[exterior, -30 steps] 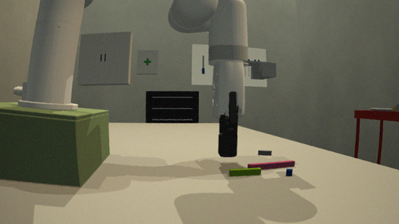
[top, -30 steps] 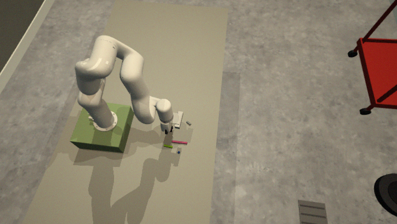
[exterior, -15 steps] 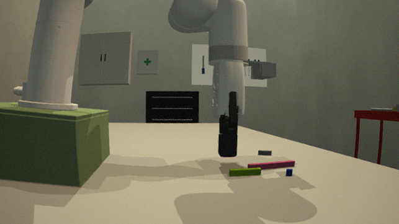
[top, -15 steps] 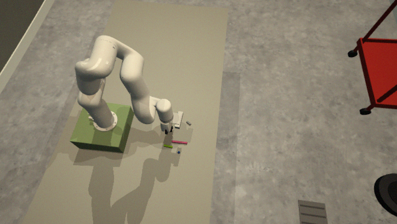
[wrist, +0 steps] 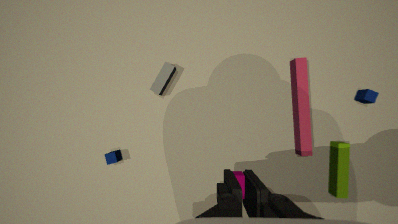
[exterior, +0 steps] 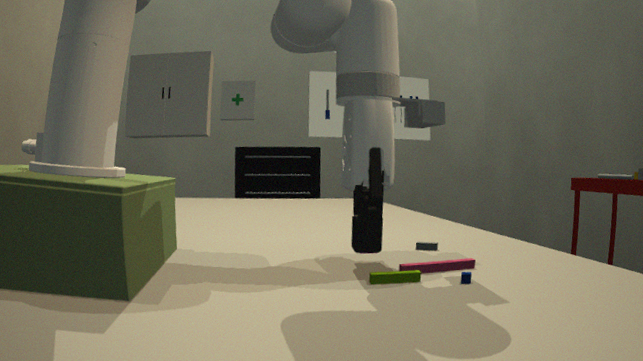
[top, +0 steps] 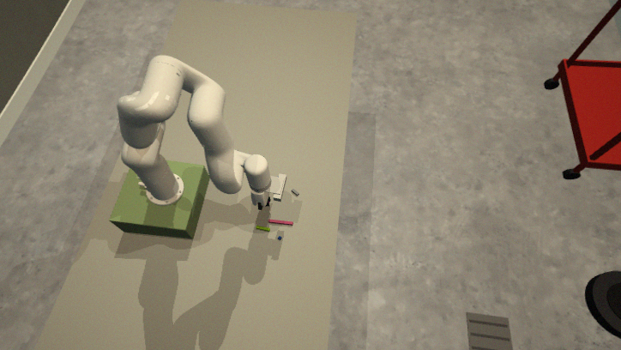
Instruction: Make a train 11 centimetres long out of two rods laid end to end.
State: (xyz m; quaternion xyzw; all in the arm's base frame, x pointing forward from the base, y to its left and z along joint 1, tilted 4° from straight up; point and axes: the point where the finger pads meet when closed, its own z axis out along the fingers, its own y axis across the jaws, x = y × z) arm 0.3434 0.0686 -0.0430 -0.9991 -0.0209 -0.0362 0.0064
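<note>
My hand is 2 cm above the magenta rod. From my hand the other things lie so: blue rod: 2 cm ahead, 12 cm to the left, 3 cm below; pink rod: 7 cm ahead, 6 cm to the right, 3 cm below; lime rod: 2 cm ahead, 10 cm to the right, 3 cm below.
</note>
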